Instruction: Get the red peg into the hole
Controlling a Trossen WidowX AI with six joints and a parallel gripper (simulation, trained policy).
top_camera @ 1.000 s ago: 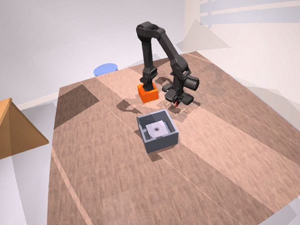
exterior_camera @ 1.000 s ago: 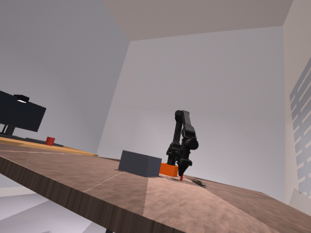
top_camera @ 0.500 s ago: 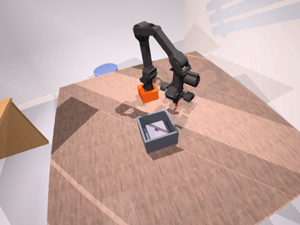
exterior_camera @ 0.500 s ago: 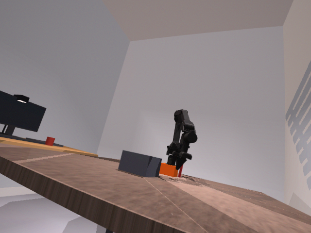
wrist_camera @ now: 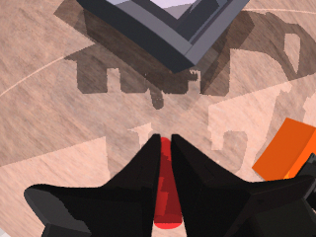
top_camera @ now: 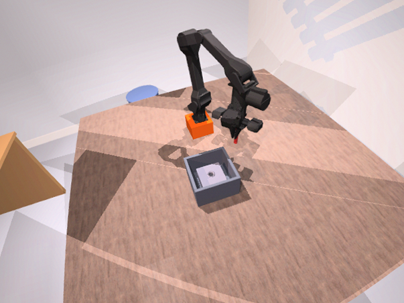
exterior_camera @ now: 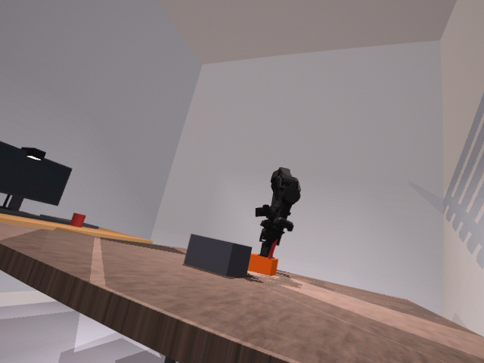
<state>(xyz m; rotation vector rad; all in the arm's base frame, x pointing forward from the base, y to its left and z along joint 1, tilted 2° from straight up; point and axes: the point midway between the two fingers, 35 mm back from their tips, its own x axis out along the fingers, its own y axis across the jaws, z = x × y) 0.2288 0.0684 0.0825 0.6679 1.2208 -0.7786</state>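
Right now my gripper tip is 90 mm short of the pale plate, 130 mm to the left of it and 60 mm above it. The rest, counted from my gripper tip: red peg (10 mm behind, 20 mm to the left); then grey box (90 mm ahead, 130 mm to the right, 80 mm below).
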